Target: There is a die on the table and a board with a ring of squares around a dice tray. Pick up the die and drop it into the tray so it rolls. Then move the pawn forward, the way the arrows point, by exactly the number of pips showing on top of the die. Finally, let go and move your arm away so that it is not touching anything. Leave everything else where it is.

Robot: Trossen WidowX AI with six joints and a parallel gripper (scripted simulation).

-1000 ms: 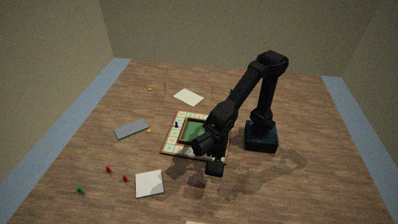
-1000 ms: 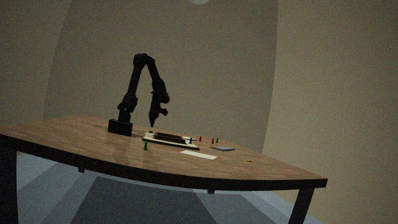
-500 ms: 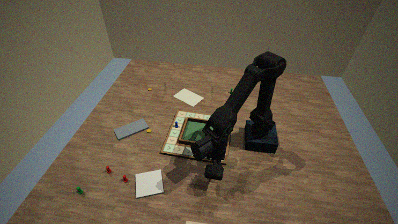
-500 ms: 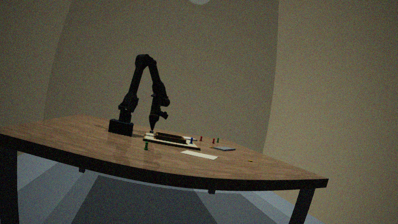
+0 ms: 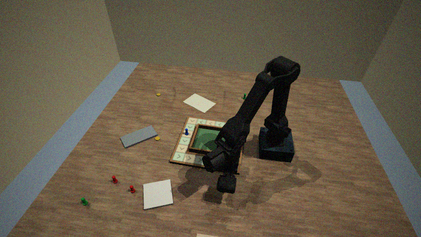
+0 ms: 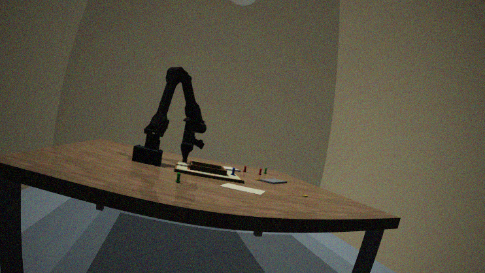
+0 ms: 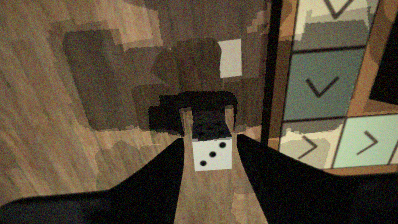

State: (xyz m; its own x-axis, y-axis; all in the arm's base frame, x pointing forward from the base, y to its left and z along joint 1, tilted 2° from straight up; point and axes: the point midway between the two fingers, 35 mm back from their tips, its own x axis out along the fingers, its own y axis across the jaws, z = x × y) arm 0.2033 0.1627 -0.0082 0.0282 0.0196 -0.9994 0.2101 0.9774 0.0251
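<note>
The blue pawn is 17 cm ahead of my gripper tip, 25 cm to the right of it and 2 cm above it. Round my gripper tip: grey card 39 cm ahead, 24 cm to the right, 1 cm below; then green dice tray 6 cm ahead, 20 cm to the right; then white die right at my gripper tip.
</note>
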